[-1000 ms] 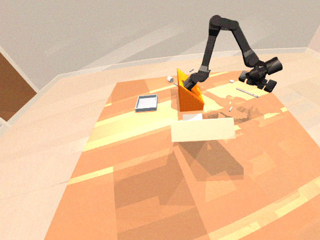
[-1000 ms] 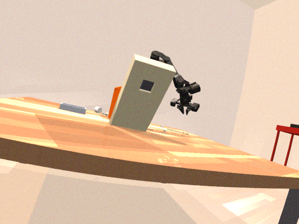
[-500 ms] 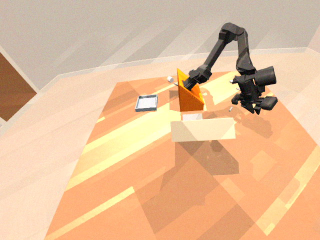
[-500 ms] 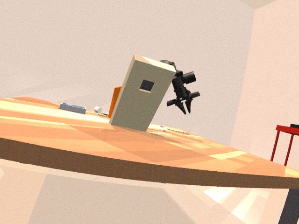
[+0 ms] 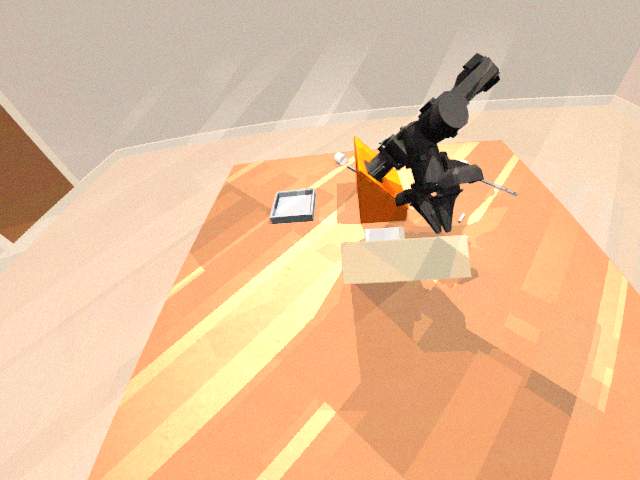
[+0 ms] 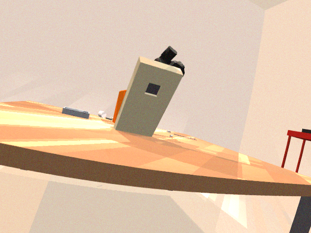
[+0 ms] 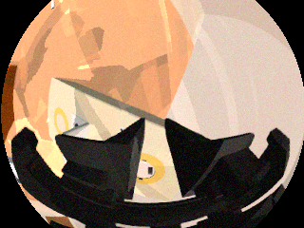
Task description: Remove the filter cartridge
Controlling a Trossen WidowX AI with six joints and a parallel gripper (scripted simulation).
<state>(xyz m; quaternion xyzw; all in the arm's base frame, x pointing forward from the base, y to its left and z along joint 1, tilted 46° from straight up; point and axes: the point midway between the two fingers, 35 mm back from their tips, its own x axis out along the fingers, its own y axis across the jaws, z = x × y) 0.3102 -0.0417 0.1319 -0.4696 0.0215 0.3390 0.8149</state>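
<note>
The round filter cartridge lies 100 mm to the right of my gripper tip, 30 mm ahead of it and 10 mm below it. The rest, counted from my gripper tip: grey tray: 420 mm behind, 350 mm to the right, 230 mm below; cream service panel: 100 mm to the right, 80 mm below, 10 mm behind; small white block: 700 mm behind, 210 mm below, 140 mm to the right.
</note>
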